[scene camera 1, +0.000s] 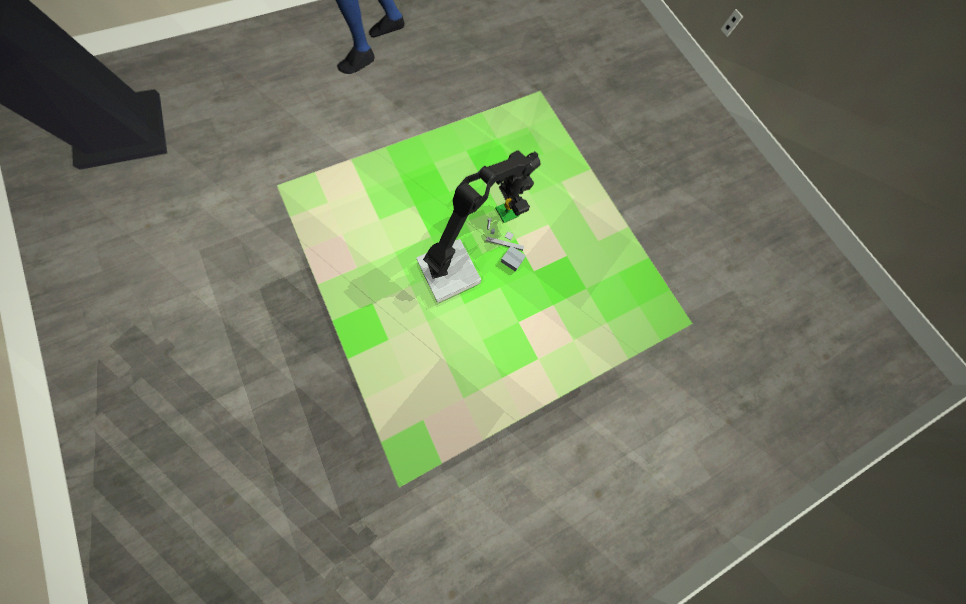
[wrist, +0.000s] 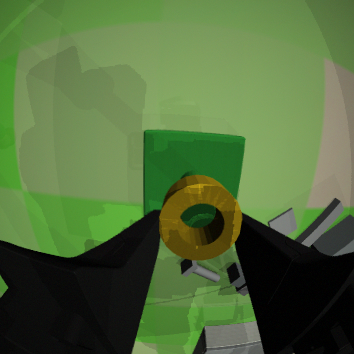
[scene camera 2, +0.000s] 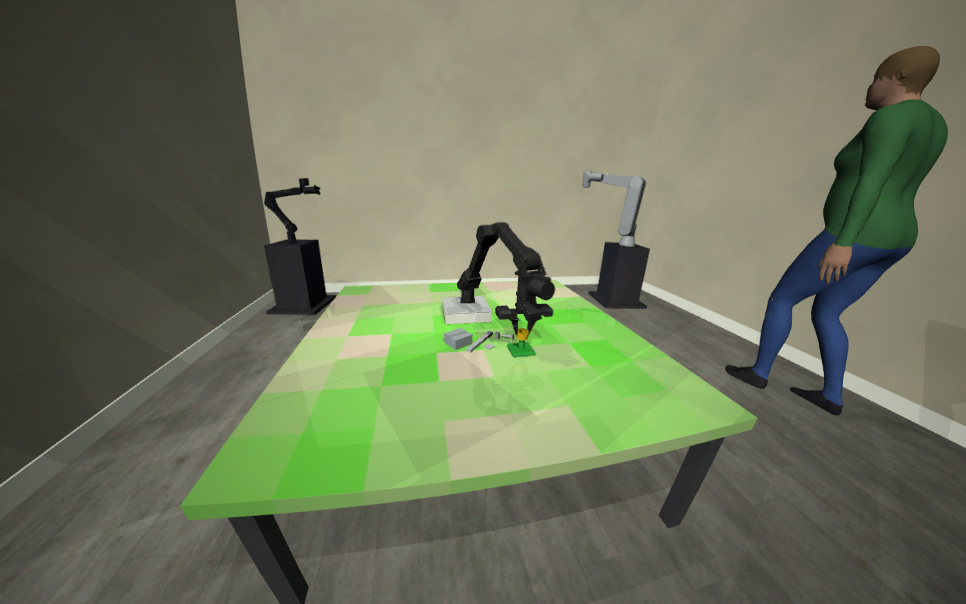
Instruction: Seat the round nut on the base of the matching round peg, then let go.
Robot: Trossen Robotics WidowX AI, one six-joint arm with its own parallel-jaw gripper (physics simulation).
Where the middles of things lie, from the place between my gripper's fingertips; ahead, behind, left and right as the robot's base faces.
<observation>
The green base with peg [wrist: 168, 155] is 3 cm below my hand. Round my hand: round nut [wrist: 195, 243]: right at my hand.
</observation>
